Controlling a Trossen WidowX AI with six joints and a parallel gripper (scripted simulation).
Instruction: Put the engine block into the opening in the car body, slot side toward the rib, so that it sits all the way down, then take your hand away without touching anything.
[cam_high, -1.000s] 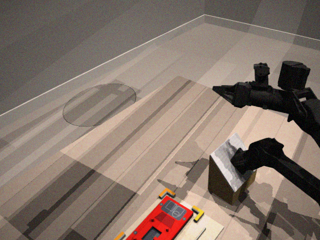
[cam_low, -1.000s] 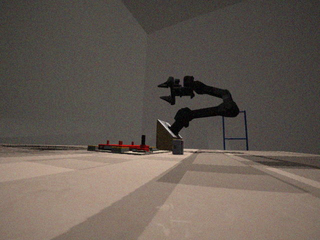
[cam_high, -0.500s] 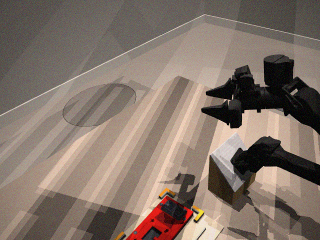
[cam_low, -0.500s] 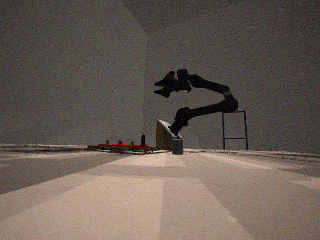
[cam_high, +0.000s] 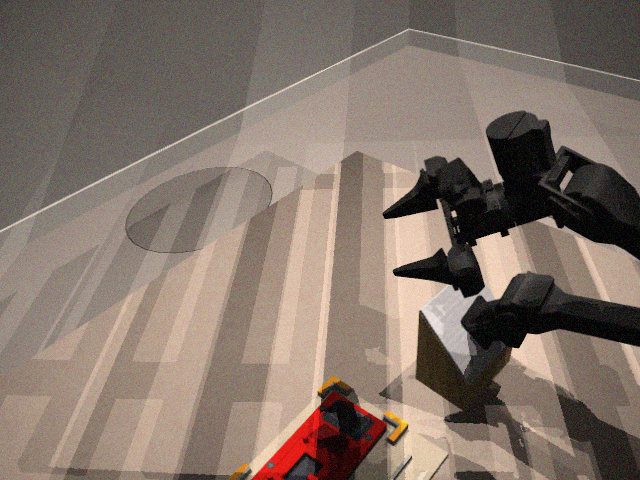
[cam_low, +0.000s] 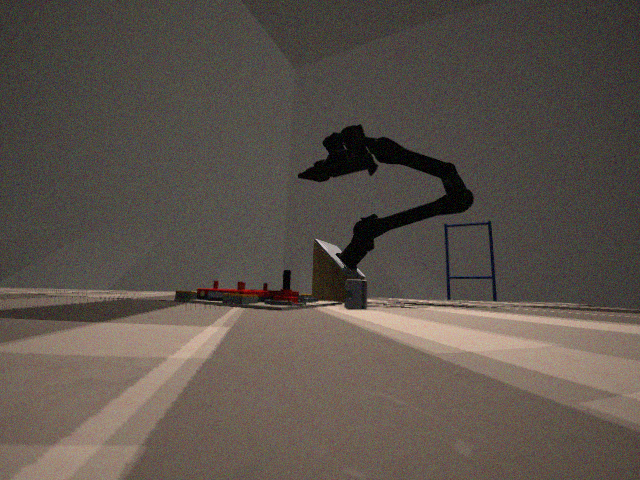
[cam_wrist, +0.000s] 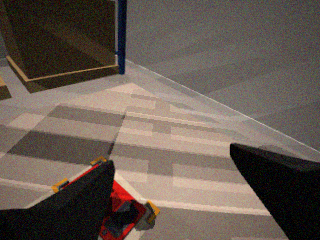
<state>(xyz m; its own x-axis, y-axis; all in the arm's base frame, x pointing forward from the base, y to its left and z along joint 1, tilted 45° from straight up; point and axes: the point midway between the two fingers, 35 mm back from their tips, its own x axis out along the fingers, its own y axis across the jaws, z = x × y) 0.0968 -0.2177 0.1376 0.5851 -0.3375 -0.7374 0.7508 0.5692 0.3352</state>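
Now: gripper tip 310 mm above the engine block, 190 mm to the right of it and 150 mm short of it.
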